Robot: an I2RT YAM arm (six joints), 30 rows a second.
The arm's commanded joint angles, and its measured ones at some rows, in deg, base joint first. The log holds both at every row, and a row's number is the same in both.
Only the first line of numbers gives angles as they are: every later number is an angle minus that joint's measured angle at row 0.
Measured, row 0:
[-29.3, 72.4, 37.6, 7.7, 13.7, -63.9]
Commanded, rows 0 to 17:
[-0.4, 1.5, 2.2, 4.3, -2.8, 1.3]
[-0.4, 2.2, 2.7, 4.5, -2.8, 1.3]
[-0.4, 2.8, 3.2, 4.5, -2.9, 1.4]
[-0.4, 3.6, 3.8, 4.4, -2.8, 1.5]
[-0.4, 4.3, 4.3, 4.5, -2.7, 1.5]
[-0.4, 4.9, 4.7, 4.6, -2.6, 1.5]
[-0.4, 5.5, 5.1, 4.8, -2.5, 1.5]
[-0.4, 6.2, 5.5, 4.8, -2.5, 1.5]
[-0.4, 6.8, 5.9, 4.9, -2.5, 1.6]
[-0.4, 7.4, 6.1, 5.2, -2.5, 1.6]
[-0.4, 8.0, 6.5, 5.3, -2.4, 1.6]
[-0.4, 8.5, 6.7, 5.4, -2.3, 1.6]
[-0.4, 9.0, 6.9, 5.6, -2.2, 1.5]
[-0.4, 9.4, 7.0, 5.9, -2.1, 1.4]
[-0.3, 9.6, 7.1, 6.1, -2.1, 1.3]
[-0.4, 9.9, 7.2, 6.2, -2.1, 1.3]
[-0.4, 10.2, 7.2, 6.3, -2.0, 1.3]
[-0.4, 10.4, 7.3, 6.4, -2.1, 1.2]
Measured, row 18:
[-0.1, 9.9, 5.5, 3.3, -1.7, 0.5]
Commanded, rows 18 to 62:
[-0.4, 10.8, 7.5, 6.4, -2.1, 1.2]
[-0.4, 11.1, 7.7, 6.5, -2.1, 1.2]
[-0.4, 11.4, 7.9, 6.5, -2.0, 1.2]
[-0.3, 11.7, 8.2, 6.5, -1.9, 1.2]
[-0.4, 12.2, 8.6, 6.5, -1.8, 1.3]
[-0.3, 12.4, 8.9, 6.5, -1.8, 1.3]
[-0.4, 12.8, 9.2, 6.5, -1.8, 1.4]
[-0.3, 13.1, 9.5, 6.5, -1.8, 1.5]
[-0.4, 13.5, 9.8, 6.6, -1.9, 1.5]
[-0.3, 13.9, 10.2, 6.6, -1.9, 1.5]
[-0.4, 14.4, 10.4, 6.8, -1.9, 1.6]
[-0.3, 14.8, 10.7, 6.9, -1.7, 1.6]
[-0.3, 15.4, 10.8, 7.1, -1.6, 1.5]
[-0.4, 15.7, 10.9, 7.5, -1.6, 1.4]
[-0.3, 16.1, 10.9, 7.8, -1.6, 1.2]
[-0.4, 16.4, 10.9, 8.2, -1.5, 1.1]
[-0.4, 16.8, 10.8, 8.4, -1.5, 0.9]
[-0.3, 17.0, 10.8, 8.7, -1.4, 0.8]
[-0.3, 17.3, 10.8, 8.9, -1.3, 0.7]
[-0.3, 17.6, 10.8, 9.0, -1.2, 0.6]
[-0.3, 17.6, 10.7, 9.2, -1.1, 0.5]
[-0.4, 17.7, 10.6, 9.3, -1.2, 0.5]
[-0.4, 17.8, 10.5, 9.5, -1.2, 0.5]
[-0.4, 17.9, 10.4, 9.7, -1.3, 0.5]
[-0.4, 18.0, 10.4, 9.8, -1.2, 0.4]
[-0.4, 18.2, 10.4, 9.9, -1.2, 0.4]
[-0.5, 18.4, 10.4, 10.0, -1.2, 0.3]
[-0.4, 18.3, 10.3, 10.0, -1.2, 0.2]
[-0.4, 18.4, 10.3, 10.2, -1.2, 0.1]
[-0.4, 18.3, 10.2, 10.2, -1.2, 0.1]
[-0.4, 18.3, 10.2, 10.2, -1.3, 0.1]
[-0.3, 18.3, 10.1, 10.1, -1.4, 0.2]
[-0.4, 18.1, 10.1, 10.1, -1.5, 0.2]
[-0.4, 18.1, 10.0, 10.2, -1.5, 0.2]
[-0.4, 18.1, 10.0, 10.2, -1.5, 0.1]
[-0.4, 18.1, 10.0, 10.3, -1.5, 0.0]
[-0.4, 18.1, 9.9, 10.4, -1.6, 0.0]
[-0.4, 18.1, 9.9, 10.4, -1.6, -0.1]
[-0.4, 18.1, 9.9, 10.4, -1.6, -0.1]
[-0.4, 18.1, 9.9, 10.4, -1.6, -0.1]
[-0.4, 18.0, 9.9, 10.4, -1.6, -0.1]
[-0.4, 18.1, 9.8, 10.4, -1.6, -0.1]
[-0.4, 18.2, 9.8, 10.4, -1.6, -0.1]
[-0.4, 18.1, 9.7, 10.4, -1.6, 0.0]
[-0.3, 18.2, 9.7, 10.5, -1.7, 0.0]
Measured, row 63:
[-0.1, 17.9, 9.7, 7.3, -1.3, -0.2]
